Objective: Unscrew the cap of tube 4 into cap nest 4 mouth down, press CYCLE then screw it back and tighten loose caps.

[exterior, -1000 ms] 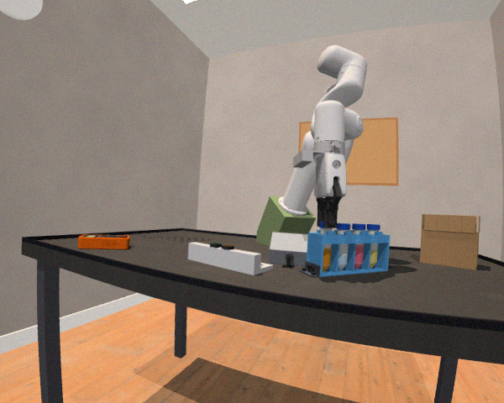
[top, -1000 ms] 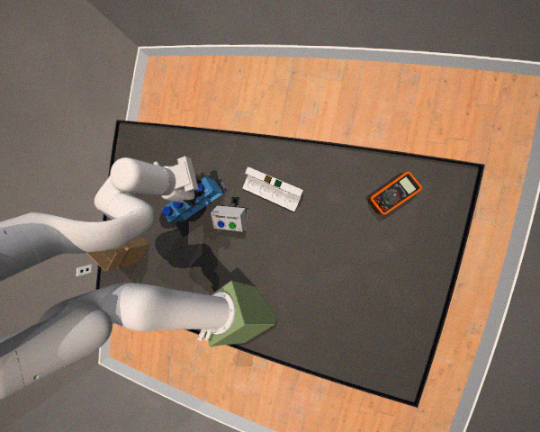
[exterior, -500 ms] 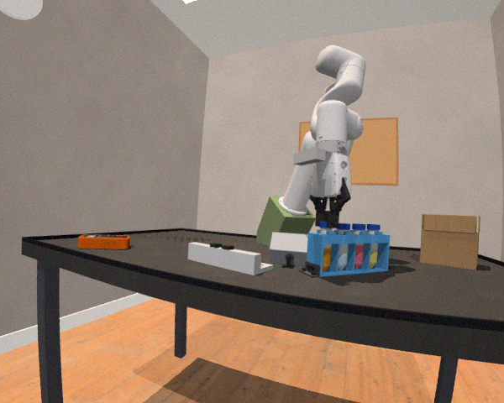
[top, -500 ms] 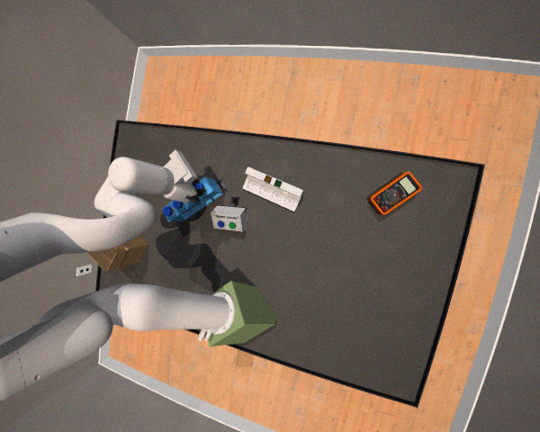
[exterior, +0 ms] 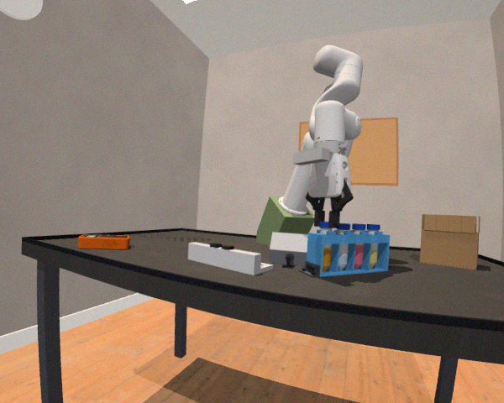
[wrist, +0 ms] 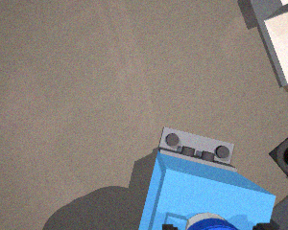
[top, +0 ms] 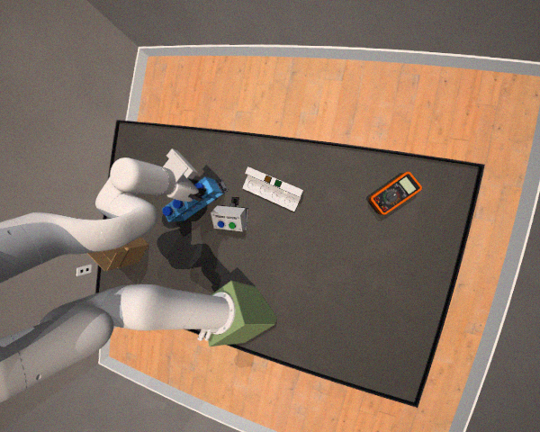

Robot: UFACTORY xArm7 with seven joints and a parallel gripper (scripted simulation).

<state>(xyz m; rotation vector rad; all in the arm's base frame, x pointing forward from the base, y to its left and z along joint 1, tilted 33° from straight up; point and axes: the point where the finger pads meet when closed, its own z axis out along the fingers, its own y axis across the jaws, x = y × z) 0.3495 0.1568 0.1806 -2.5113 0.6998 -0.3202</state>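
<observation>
My gripper is now 10 mm above the blue cap. The rest, counted from my hand: blue cycle key 110 mm behind, 90 mm to the right, 60 mm below; then key housing 110 mm to the right, 80 mm below, 80 mm behind; then tube neck 20 mm below.
</observation>
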